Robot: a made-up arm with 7 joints.
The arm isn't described. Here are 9 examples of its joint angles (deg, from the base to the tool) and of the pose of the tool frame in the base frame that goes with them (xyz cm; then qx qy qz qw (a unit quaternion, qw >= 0)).
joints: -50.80 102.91 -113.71 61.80 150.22 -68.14 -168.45
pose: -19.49 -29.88 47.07 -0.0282 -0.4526 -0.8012 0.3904
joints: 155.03 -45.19 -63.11 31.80 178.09 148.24 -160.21
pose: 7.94 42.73 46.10 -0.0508 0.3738 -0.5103 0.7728
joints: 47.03 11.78 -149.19 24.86 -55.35 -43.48 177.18
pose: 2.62 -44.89 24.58 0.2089 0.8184 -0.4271 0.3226
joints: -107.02 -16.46 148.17 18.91 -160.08 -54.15 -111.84
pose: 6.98 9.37 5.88 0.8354 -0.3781 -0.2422 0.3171
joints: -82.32 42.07 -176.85 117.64 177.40 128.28 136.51
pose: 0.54 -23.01 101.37 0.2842 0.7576 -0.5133 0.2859
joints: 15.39 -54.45 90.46 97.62 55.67 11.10 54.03
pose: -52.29 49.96 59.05 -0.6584 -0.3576 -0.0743 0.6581
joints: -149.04 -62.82 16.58 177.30 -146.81 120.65 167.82
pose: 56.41 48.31 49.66 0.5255 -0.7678 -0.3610 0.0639
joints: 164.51 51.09 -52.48 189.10 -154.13 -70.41 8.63
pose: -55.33 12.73 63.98 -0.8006 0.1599 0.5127 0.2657
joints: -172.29 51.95 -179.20 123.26 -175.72 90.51 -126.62
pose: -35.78 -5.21 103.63 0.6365 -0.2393 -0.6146 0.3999
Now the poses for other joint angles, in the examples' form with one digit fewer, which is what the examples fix.
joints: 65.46 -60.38 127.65 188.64 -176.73 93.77 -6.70
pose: -6.7 -62.2 78.4 -0.505 0.142 -0.769 0.366
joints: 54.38 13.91 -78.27 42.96 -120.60 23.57 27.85
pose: 47.6 -20.7 12.1 0.711 0.480 0.002 0.513
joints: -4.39 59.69 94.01 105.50 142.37 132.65 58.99
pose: 49.4 37.5 67.4 0.254 -0.413 0.778 0.399
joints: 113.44 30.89 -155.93 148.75 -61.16 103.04 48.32
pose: -3.5 10.1 105.5 0.198 -0.701 0.568 0.383
